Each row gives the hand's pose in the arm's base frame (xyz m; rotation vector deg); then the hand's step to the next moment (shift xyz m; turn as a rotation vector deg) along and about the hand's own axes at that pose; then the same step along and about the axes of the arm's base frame.
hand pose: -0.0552 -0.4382 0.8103 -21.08 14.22 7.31
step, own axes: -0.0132 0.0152 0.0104 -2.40 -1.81 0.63
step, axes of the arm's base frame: -0.0130 0.0169 0.0077 -1.87 -1.63 1.81
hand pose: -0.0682 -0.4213 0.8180 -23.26 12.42 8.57
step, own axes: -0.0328 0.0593 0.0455 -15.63 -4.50 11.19
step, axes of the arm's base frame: -0.0346 0.0690 0.0264 -12.26 -1.11 15.44
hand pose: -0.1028 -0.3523 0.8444 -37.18 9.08 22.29
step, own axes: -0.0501 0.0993 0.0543 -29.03 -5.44 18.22
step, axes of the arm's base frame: -0.0844 0.0905 0.0007 -24.00 -1.53 25.02
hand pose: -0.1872 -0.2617 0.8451 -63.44 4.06 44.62
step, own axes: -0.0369 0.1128 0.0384 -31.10 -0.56 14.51
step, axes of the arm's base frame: -0.1065 0.0364 -0.0537 -27.24 -4.61 20.36
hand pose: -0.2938 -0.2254 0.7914 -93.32 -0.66 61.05
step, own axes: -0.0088 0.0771 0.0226 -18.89 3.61 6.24
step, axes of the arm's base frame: -0.0582 -0.0153 -0.0539 -16.91 -6.24 9.16
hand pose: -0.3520 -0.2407 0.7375 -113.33 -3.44 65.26
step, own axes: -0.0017 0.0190 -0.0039 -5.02 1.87 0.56
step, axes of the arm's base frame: -0.0046 -0.0156 -0.0107 -4.00 -2.95 2.09
